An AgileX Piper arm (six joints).
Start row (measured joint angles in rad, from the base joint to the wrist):
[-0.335, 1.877, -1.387, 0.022, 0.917, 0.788]
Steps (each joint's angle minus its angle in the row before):
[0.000, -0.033, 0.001, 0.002, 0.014, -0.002]
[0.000, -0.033, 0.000, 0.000, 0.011, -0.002]
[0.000, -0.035, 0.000, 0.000, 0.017, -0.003]
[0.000, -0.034, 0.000, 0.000, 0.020, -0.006]
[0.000, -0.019, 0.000, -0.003, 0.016, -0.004]
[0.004, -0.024, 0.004, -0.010, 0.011, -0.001]
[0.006, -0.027, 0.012, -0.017, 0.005, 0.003]
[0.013, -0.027, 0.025, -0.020, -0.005, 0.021]
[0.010, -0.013, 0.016, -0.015, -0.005, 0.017]
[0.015, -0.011, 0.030, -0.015, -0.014, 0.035]
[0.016, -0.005, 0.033, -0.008, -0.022, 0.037]
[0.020, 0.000, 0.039, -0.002, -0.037, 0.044]
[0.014, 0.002, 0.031, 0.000, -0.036, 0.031]
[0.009, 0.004, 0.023, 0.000, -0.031, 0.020]
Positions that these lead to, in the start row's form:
[-0.335, 1.844, -1.386, 0.024, 0.931, 0.786]
[-0.335, 1.811, -1.386, 0.024, 0.942, 0.784]
[-0.335, 1.776, -1.386, 0.024, 0.959, 0.781]
[-0.335, 1.742, -1.386, 0.024, 0.979, 0.775]
[-0.335, 1.723, -1.386, 0.021, 0.995, 0.771]
[-0.331, 1.699, -1.382, 0.011, 1.006, 0.770]
[-0.325, 1.672, -1.370, -0.006, 1.011, 0.773]
[-0.312, 1.645, -1.345, -0.026, 1.006, 0.794]
[-0.302, 1.632, -1.329, -0.041, 1.001, 0.811]
[-0.287, 1.621, -1.299, -0.056, 0.987, 0.846]
[-0.271, 1.616, -1.266, -0.064, 0.965, 0.883]
[-0.251, 1.616, -1.227, -0.066, 0.928, 0.927]
[-0.237, 1.618, -1.196, -0.066, 0.892, 0.958]
[-0.228, 1.622, -1.173, -0.066, 0.861, 0.978]

